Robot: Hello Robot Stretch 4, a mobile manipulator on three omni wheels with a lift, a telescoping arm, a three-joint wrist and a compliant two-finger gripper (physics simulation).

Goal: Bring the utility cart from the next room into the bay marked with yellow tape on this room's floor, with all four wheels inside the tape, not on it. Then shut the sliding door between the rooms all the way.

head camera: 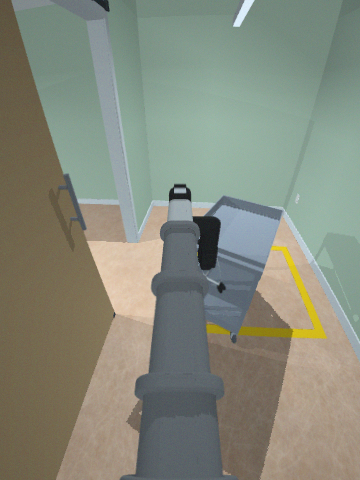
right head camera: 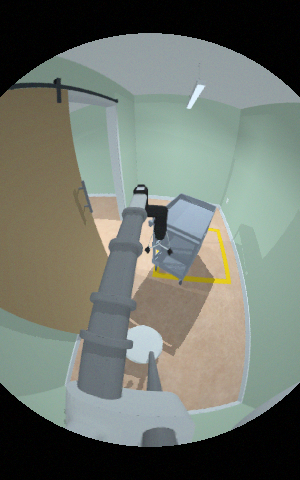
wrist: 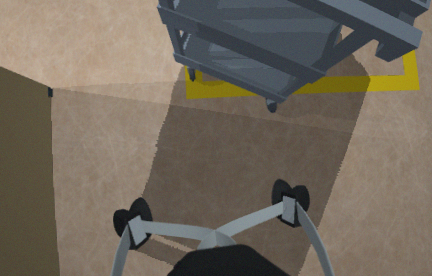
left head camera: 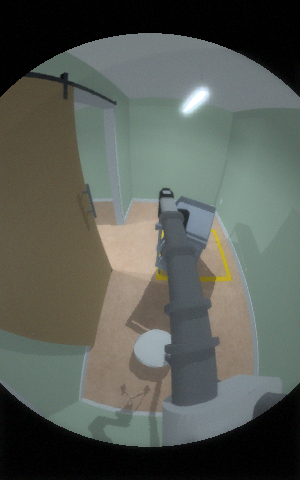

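Seen in the pictures: gripper, fingertip midpoint: (right head camera: 157, 252) (wrist: 211, 205); robot's base, link origin: (right head camera: 142, 343) (left head camera: 154, 347).
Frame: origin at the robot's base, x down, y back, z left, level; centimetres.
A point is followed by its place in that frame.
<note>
The grey utility cart (head camera: 242, 232) {x -76.6, y -112.6, z -40.0 cm} (left head camera: 197, 217) {x -76.6, y -116.0, z -46.0 cm} (right head camera: 191, 215) {x -76.5, y -116.0, z -41.9 cm} (wrist: 240, 45) {x -47.8, y -88.4, z -22.1 cm} stands upright and skewed over the yellow tape bay (head camera: 304, 295) {x 2.8, y -118.8, z -118.6 cm} (left head camera: 223, 255) {x 2.5, y -122.9, z -121.1 cm} (right head camera: 225, 255) {x 2.1, y -125.8, z -122.8 cm} (wrist: 350, 83) {x 2.8, y -83.6, z -81.5 cm}. In the wrist view, its near right wheel (wrist: 271, 105) {x -5.4, y -77.4, z -39.2 cm} is outside the near tape strip and its near left wheel (wrist: 192, 74) {x -6.0, y -95.1, z -8.3 cm} is at the tape's near left corner. The far wheels are hidden. The brown sliding door (head camera: 35, 250) {x -100.5, y -68.2, z 60.2 cm} (left head camera: 40, 200) {x -131.6, y -57.0, z 61.2 cm} (right head camera: 35, 200) {x -130.2, y -55.5, z 61.4 cm} (wrist: 25, 175) {x -16.6, y -63.9, z 60.5 cm} stands partly open. My gripper (right head camera: 159, 250) {x -88.9, y -57.7, z -8.8 cm} (wrist: 211, 205) {x -88.9, y -57.7, z -8.8 cm} is open and empty, above the floor on the cart's near side.
The door handle (head camera: 76, 202) {x -108.2, y -95.0, z 50.7 cm} (left head camera: 90, 201) {x -107.2, y -94.6, z 51.5 cm} (right head camera: 87, 197) {x -106.6, y -95.1, z 50.7 cm} faces this room. A white door post (head camera: 112, 130) {x -123.9, y -199.4, z 59.2 cm} stands beyond the opening. My arm (head camera: 180, 340) {x -130.7, y -19.6, z -0.2 cm} hides part of the cart in the head view. My round white base (left head camera: 151, 347) {x -18.7, y -1.2, z 3.5 cm} (right head camera: 145, 344) {x -18.7, y -0.5, z -4.2 cm} is on the near side. Walls enclose the bay's far and right sides.
</note>
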